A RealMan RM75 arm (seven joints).
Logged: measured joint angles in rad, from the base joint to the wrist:
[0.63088 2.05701 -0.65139 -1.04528 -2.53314 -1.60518 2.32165]
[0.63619 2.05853 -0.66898 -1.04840 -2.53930 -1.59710 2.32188]
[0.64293 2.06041 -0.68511 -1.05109 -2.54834 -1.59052 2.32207]
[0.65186 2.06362 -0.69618 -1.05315 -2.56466 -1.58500 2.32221]
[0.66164 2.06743 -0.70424 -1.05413 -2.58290 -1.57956 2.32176]
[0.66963 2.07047 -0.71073 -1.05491 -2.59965 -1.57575 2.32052]
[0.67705 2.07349 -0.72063 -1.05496 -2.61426 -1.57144 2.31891]
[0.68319 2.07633 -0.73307 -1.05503 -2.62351 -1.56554 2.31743]
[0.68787 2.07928 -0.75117 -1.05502 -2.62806 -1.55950 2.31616]
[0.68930 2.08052 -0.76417 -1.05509 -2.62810 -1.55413 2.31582]
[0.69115 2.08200 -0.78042 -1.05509 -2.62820 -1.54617 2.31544]
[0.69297 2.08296 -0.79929 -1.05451 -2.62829 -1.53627 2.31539]
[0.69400 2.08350 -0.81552 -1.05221 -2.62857 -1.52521 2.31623]
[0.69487 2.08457 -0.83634 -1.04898 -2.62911 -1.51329 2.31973]
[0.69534 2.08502 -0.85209 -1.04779 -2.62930 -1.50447 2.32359]
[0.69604 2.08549 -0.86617 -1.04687 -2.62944 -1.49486 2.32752]
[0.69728 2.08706 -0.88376 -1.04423 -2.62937 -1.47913 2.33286]
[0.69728 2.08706 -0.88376 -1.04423 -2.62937 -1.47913 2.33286]
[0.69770 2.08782 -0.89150 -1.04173 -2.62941 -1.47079 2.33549]
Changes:
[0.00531 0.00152 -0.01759 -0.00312 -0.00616 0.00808 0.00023]
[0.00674 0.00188 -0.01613 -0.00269 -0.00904 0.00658 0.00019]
[0.00893 0.00321 -0.01107 -0.00206 -0.01632 0.00552 0.00014]
[0.00978 0.00381 -0.00806 -0.00098 -0.01824 0.00544 -0.00045]
[0.00799 0.00304 -0.00649 -0.00078 -0.01675 0.00381 -0.00124]
[0.00742 0.00302 -0.00990 -0.00005 -0.01461 0.00431 -0.00161]
[0.00614 0.00284 -0.01244 -0.00007 -0.00925 0.00590 -0.00148]
[0.00468 0.00295 -0.01810 0.00001 -0.00455 0.00604 -0.00127]
[0.00143 0.00124 -0.01300 -0.00007 -0.00004 0.00537 -0.00034]
[0.00185 0.00148 -0.01625 0.00000 -0.00010 0.00796 -0.00038]
[0.00182 0.00096 -0.01887 0.00058 -0.00009 0.00990 -0.00005]
[0.00103 0.00054 -0.01623 0.00230 -0.00028 0.01106 0.00084]
[0.00087 0.00107 -0.02082 0.00323 -0.00054 0.01192 0.00350]
[0.00047 0.00045 -0.01575 0.00119 -0.00019 0.00882 0.00386]
[0.00070 0.00047 -0.01408 0.00092 -0.00014 0.00961 0.00393]
[0.00124 0.00157 -0.01759 0.00264 0.00007 0.01573 0.00534]
[0.00000 0.00000 0.00000 0.00000 0.00000 0.00000 0.00000]
[0.00042 0.00076 -0.00774 0.00250 -0.00004 0.00834 0.00263]

